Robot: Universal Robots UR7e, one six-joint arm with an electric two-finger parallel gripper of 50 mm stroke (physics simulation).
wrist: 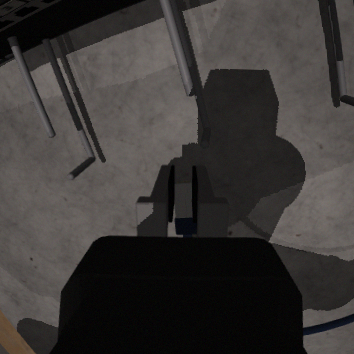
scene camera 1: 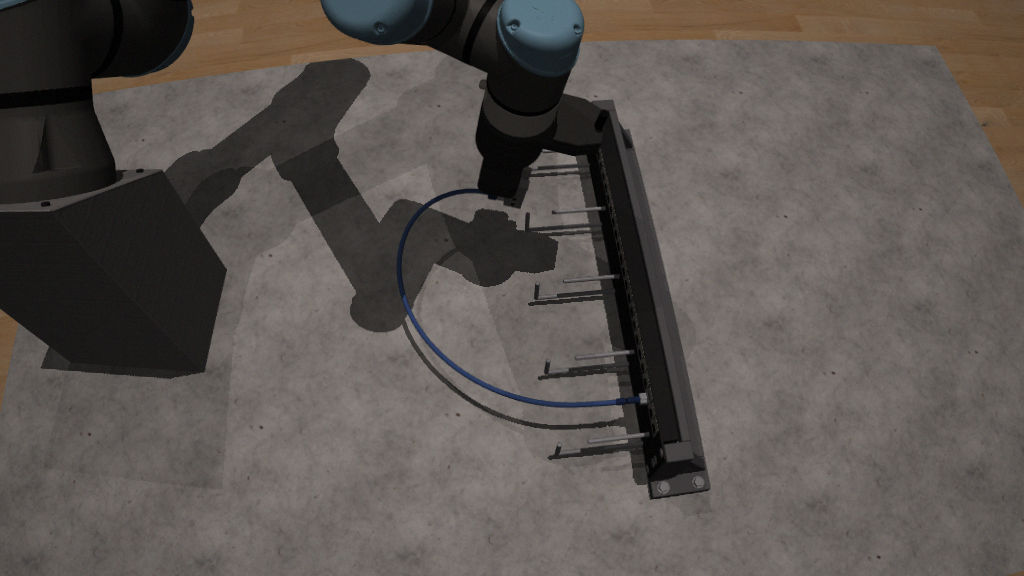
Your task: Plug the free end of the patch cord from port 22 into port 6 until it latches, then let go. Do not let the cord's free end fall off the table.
My gripper shows in the wrist view and in scene camera 1. One and the same spot on my gripper: [wrist: 153, 213] is [scene camera 1: 528, 167].
